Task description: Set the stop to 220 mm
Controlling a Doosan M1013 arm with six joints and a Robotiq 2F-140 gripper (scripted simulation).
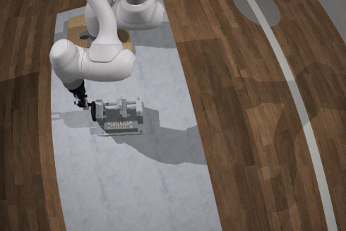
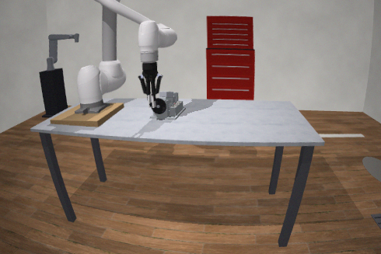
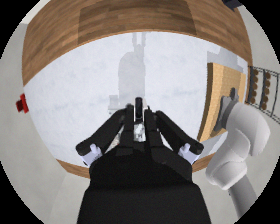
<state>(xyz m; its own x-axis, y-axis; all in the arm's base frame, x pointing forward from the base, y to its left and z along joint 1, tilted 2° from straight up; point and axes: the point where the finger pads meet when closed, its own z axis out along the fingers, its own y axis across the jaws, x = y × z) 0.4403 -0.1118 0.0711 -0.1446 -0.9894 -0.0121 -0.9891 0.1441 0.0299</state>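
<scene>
Now: the black handwheel 1 cm ahead of my hand, 2 cm to the left of it and 2 cm below it. Round my hand: grey stop fixture (6 cm ahead, 16 cm to the left, 2 cm below).
</scene>
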